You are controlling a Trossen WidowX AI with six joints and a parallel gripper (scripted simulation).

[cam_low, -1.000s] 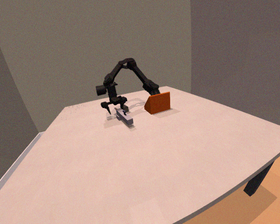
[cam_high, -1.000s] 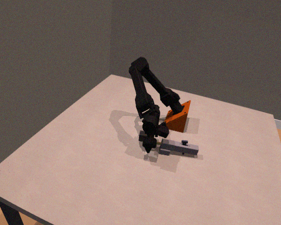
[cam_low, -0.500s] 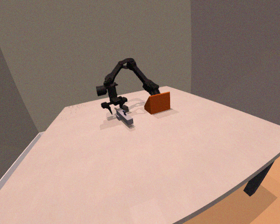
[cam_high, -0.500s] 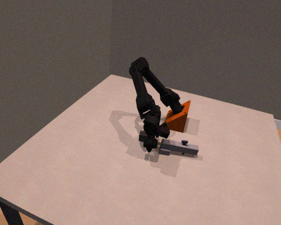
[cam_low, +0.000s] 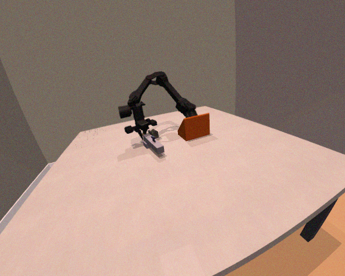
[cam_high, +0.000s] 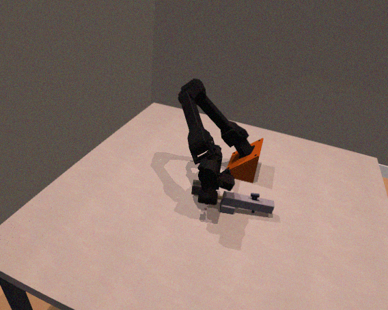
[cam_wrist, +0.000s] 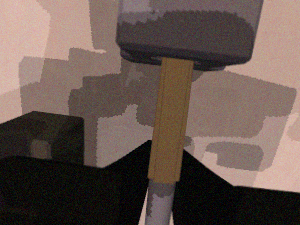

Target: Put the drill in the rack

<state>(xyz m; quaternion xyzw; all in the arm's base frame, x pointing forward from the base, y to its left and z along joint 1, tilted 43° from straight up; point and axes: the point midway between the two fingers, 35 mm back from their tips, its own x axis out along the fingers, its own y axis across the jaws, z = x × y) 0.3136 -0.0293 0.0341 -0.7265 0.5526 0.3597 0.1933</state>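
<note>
The rack is 60 mm behind my gripper tip and 50 mm to the right of it. The rest, counted from my gripper tip: t-shaped key: 50 mm behind, 160 mm to the left, 40 mm above; then drill: 10 mm behind, 40 mm to the left, 30 mm above; then grey block: 40 mm behind, 130 mm to the left, 20 mm above.
</note>
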